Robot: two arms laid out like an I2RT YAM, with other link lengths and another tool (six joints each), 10 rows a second.
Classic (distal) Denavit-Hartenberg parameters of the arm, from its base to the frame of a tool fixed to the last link. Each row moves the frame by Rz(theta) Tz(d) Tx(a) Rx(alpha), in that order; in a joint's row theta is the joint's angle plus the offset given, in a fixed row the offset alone. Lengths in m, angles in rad.
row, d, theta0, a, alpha
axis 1, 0.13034, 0, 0.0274, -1.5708
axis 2, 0, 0, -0.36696, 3.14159
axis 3, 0, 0.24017, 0.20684, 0
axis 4, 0.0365, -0.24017, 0.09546, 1.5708
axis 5, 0.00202, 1.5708, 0, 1.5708
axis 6, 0.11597, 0.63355, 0.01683, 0.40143
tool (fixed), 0.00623, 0, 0, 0
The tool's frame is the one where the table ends.
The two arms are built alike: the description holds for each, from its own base.
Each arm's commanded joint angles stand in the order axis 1, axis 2, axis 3, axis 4, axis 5, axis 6.
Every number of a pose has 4 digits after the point. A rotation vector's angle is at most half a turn.
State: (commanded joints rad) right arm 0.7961 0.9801 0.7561 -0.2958 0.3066 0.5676; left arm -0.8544 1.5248 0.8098 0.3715 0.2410 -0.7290
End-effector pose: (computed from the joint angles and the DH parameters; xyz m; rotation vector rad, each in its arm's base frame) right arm 0.1999 0.0882 0.3201 -0.6916 1.7179 -0.4072; left arm 0.1963 -0.3497 0.3336 -0.6842 1.8675 -2.0823
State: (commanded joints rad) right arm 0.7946 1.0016 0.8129 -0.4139 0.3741 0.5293; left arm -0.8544 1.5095 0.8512 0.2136 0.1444 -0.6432
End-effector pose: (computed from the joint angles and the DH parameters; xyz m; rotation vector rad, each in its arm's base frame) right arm 0.2011 0.0774 0.3200 -0.7474 1.7388 -0.5314; left arm 0.2008 -0.3382 0.3213 -0.6592 1.9310 -1.8966
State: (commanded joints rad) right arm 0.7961 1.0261 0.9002 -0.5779 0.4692 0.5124; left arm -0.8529 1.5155 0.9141 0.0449 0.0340 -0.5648
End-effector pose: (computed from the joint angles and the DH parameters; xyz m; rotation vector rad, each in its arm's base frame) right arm 0.2003 0.0621 0.3260 -0.7914 1.7702 -0.6834; left arm 0.2093 -0.3272 0.3086 -0.6381 1.9986 -1.6867
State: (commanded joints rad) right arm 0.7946 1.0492 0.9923 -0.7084 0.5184 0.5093; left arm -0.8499 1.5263 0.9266 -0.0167 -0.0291 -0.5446
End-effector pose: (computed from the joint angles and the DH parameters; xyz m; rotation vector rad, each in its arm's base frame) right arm 0.1998 0.0539 0.3382 -0.8168 1.7898 -0.7672; left arm 0.2144 -0.3196 0.2975 -0.6503 2.0255 -1.5736
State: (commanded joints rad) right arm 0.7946 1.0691 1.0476 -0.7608 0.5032 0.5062; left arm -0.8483 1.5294 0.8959 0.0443 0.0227 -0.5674
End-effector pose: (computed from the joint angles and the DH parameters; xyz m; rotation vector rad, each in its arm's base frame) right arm 0.2009 0.0572 0.3461 -0.8421 1.7981 -0.7602; left arm 0.2111 -0.3245 0.2967 -0.6605 2.0209 -1.6475
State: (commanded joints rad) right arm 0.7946 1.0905 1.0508 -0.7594 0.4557 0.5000; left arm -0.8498 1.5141 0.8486 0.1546 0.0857 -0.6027
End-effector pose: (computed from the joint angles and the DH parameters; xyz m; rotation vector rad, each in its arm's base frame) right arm 0.2025 0.0658 0.3418 -0.8870 1.8101 -0.7188; left arm 0.2048 -0.3296 0.3060 -0.6580 1.9706 -1.7782
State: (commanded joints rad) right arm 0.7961 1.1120 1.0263 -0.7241 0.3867 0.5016; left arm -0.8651 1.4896 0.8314 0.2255 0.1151 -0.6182
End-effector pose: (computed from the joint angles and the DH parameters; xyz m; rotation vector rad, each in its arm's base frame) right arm 0.2040 0.0783 0.3318 -0.9308 1.8263 -0.6464; left arm 0.1962 -0.3339 0.3224 -0.6216 1.9143 -1.8802
